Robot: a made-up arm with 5 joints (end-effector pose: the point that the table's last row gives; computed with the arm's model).
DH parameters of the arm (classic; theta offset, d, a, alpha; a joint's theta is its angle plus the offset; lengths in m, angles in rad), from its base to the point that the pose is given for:
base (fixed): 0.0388 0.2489 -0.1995 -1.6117
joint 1: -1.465 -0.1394 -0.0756 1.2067
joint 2: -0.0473 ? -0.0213 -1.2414
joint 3: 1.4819 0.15 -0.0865 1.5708
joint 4: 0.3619 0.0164 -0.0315 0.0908
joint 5: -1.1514 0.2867 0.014 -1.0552
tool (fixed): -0.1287 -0.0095 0 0
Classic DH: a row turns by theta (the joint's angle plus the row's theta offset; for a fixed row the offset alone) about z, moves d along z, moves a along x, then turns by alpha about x.
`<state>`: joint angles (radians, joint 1 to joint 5).
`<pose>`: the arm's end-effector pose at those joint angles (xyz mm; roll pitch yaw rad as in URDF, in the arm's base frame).
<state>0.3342 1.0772 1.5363 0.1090 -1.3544</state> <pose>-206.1 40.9 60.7 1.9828 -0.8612 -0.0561</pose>
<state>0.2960 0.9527 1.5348 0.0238 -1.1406</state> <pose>-185.1 53.9 85.0 2.3608 -0.9079 -0.4584</pose>
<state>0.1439 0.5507 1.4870 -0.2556 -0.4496</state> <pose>-138.5 78.6 192.8 -2.9284 -0.4782 -1.3764</pose>
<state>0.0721 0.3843 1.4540 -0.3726 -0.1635</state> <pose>-134.8 77.2 245.9 -2.7007 -0.1752 -1.4839</pose>
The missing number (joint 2, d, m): 0.2316
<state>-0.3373 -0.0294 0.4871 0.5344 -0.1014</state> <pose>-420.4 8.4 414.5 -1.0521 0.1196 -0.3976</pose>
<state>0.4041 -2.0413 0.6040 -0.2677 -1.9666</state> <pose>-538.0 -377.8 334.3 -2.9931 0.0955 -3.0337</pose>
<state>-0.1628 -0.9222 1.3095 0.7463 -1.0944</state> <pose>-235.7 -163.1 405.9 -1.3457 0.9784 -0.7138</pose>
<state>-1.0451 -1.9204 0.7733 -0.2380 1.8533</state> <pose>-311.1 -391.9 26.7 -2.4399 -1.0074 -2.8446</pose>
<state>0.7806 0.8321 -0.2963 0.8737 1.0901</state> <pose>-379.8 202.9 521.9 -0.2983 0.6890 1.7993</pose>
